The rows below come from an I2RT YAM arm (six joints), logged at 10 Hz.
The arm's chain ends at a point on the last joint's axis. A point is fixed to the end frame.
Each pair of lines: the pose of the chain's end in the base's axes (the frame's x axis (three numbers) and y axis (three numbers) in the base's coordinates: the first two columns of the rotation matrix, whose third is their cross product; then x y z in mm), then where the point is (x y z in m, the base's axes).
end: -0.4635 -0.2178 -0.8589 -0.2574 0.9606 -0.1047 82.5 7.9 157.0
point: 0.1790 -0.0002 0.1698
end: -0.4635 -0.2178 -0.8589 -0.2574 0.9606 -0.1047 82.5 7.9 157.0
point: 0.1790 -0.0002 0.1698
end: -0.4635 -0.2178 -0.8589 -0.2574 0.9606 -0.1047 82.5 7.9 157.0
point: 0.1790 -0.0002 0.1698
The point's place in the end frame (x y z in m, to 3 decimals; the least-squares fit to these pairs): -0.054 -0.034 0.074
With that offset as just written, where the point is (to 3 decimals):
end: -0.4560 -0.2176 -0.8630 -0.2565 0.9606 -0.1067 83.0 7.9 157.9
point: 0.179 0.000 0.172
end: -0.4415 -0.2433 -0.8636 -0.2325 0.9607 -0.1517 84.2 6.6 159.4
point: 0.180 -0.003 0.176
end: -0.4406 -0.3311 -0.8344 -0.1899 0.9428 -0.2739 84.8 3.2 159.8
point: 0.180 -0.008 0.179
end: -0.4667 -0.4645 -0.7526 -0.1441 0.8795 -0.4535 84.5 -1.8 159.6
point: 0.179 -0.014 0.180
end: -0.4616 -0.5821 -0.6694 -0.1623 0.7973 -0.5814 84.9 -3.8 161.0
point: 0.180 -0.011 0.183
